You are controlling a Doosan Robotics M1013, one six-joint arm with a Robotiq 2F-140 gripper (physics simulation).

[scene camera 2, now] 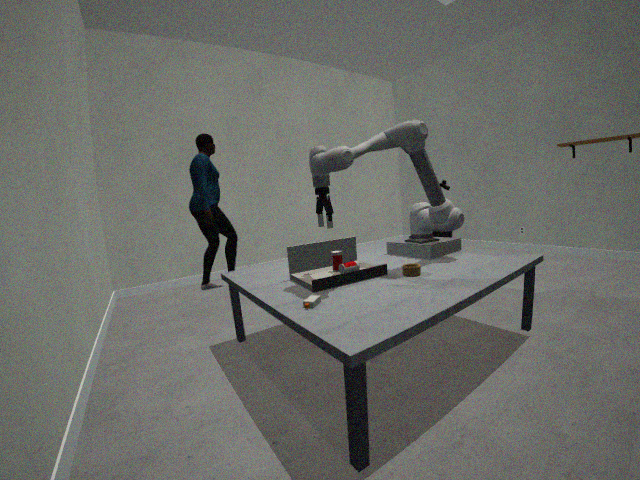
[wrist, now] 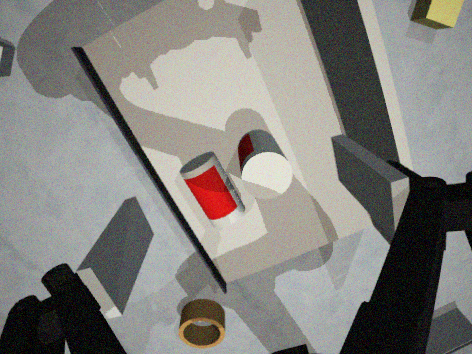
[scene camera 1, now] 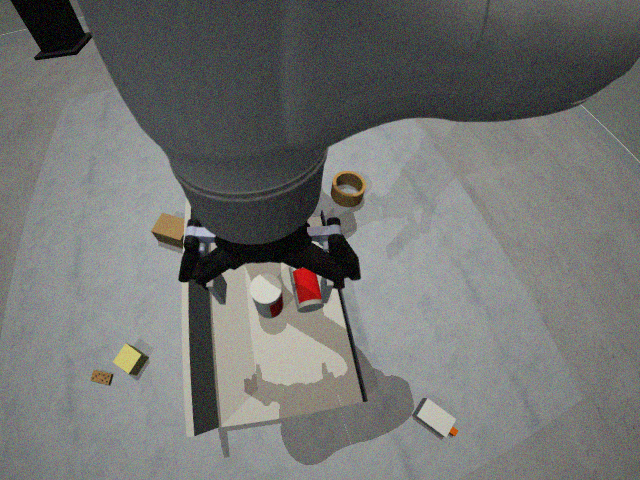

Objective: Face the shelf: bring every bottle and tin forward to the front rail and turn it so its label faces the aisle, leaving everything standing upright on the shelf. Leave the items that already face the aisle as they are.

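Places are measured from the arm's base along level axes (x ahead, y left, z up), in centimetres.
Pixels of known places: gripper, fingertip midpoint: [scene camera 2: 325, 227] [wrist: 237, 188] [scene camera 1: 273, 293]; arm's base at its link origin: [scene camera 2: 421, 241].
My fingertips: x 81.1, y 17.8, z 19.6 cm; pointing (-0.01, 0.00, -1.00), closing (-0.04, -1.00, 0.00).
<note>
For each thing: its top centre in the pictures, then the offset to it from my fingertips. "spot": a spot on its surface instead. Level surfaces: height alone.
- upright tin at its top centre: [wrist: 267, 176] [scene camera 1: 265, 288] [scene camera 2: 336, 251] dy -2.1, dx -6.3, dz -14.3 cm
- shelf at a spot on its surface: [wrist: 200, 65] spot: dy +1.5, dx +7.7, dz -25.2 cm
- front rail at its top centre: [wrist: 160, 192] [scene camera 1: 342, 294] [scene camera 2: 352, 271] dy +13.8, dx -6.9, dz -22.6 cm
- second tin at its top centre: [wrist: 212, 198] [scene camera 1: 306, 281] [scene camera 2: 348, 262] dy +6.1, dx -9.2, dz -19.4 cm
- dark back panel at a spot on its surface: [wrist: 350, 75] spot: dy -14.7, dx +1.2, dz -16.4 cm
- orange ring at its top centre: [wrist: 201, 333] [scene camera 1: 349, 183] [scene camera 2: 411, 265] dy +20.7, dx -39.5, dz -23.7 cm
- brown box at its top centre: [scene camera 1: 170, 225] dy -27.1, dx -27.7, dz -23.7 cm
- yellow block at its top centre: [wrist: 446, 5] [scene camera 1: 127, 358] dy -33.6, dx +4.6, dz -24.9 cm
- speckled block at its top centre: [scene camera 1: 100, 377] dy -41.2, dx +8.4, dz -27.9 cm
- white box at its top centre: [scene camera 1: 440, 420] [scene camera 2: 311, 299] dy +31.9, dx +22.5, dz -25.9 cm
- table at its surface level: dz -28.7 cm
An upright tin [scene camera 1: 266, 290] [scene camera 2: 337, 261] [wrist: 266, 172] with a white top stands mid-depth on the shelf [scene camera 1: 299, 356] [wrist: 200, 65]; its red label shows on the side towards the front rail [scene camera 1: 354, 346] [scene camera 2: 346, 277] [wrist: 145, 160]. A second tin [scene camera 1: 307, 286] [scene camera 2: 349, 267] [wrist: 210, 187] lies on its side between it and the rail, roughly parallel to the rail, red label up. My gripper [scene camera 1: 273, 286] [scene camera 2: 325, 224] [wrist: 237, 188] is open and empty, high above the shelf, with both tins between its fingers in the wrist view. The arm hides part of the shelf in scene camera 1.
A dark back panel [scene camera 1: 201, 356] [scene camera 2: 323, 255] [wrist: 350, 75] edges the shelf. Around it are an orange ring [scene camera 1: 347, 199] [scene camera 2: 412, 270] [wrist: 202, 307], brown box [scene camera 1: 168, 229], yellow block [scene camera 1: 128, 358] [wrist: 440, 12], speckled block [scene camera 1: 101, 377] and white box [scene camera 1: 435, 416] [scene camera 2: 312, 301]. A person [scene camera 2: 205, 180] stands beyond the table [scene camera 2: 392, 310].
</note>
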